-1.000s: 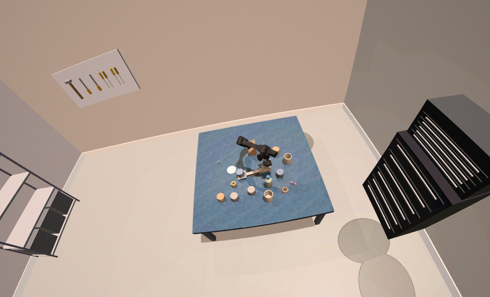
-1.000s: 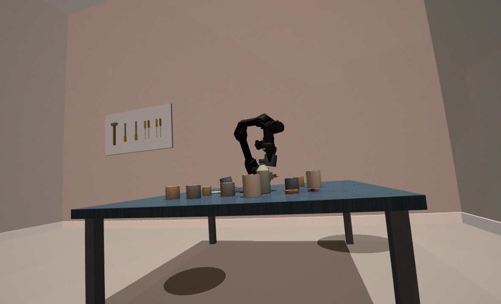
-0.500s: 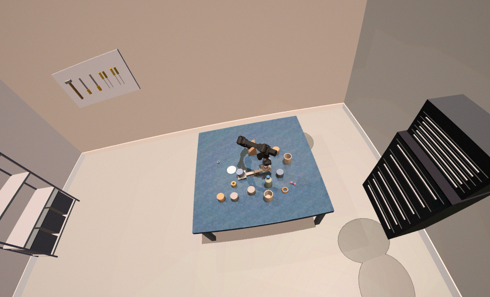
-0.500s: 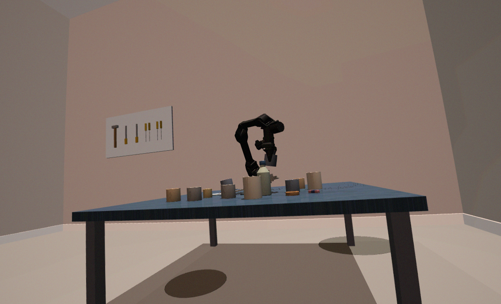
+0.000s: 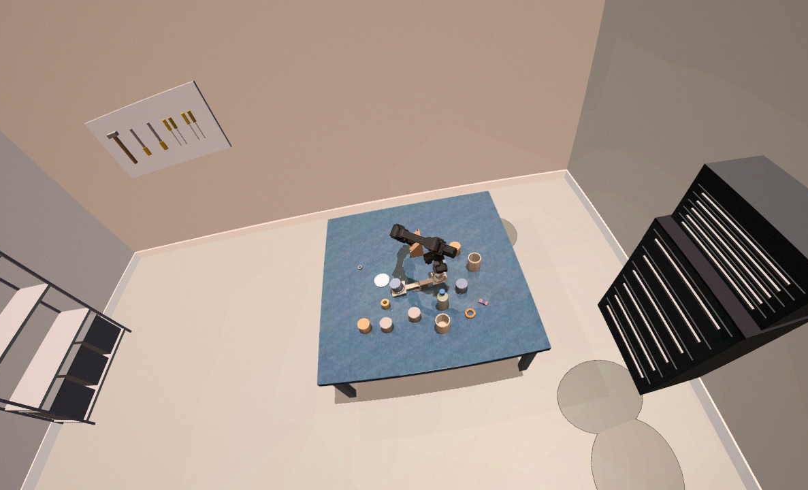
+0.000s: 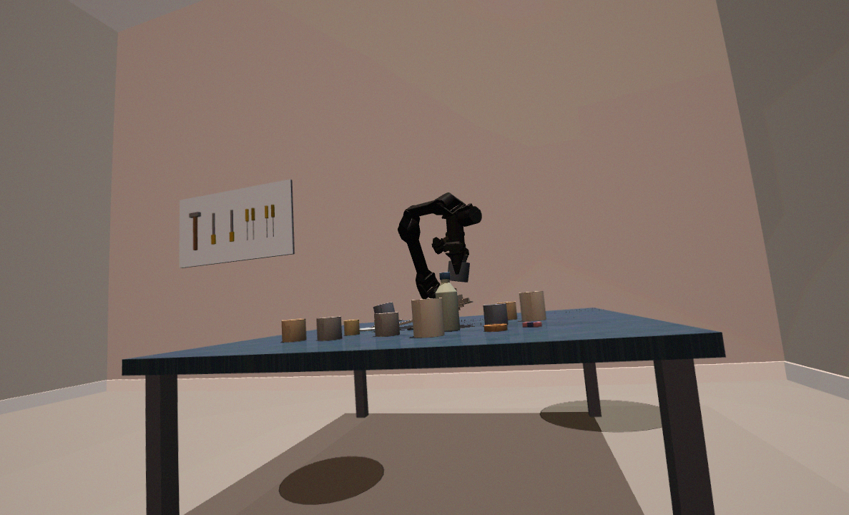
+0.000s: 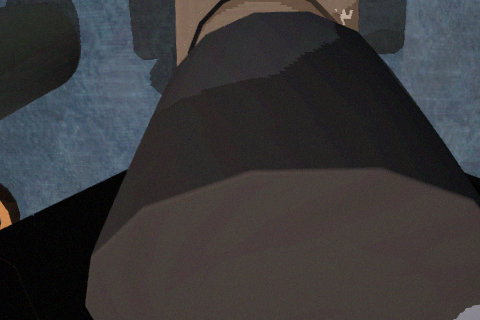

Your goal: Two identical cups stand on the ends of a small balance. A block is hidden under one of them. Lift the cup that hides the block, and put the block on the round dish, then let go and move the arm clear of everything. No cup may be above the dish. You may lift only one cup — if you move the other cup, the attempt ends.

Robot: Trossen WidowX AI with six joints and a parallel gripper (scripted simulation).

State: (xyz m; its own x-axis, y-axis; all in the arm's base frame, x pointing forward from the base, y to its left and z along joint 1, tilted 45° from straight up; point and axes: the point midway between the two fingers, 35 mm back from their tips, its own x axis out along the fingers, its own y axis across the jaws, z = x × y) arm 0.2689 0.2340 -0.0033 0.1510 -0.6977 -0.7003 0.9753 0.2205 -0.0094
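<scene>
My gripper tip is now 8 cm above the block and 1 cm to the left of it. Round my gripper tip: white round dish: 38 cm to the right, 17 cm below, 4 cm behind; then pale bottle: 16 cm ahead, 6 cm below, 1 cm to the left; then pink eraser: 24 cm to the left, 16 cm below, 16 cm ahead.
</scene>
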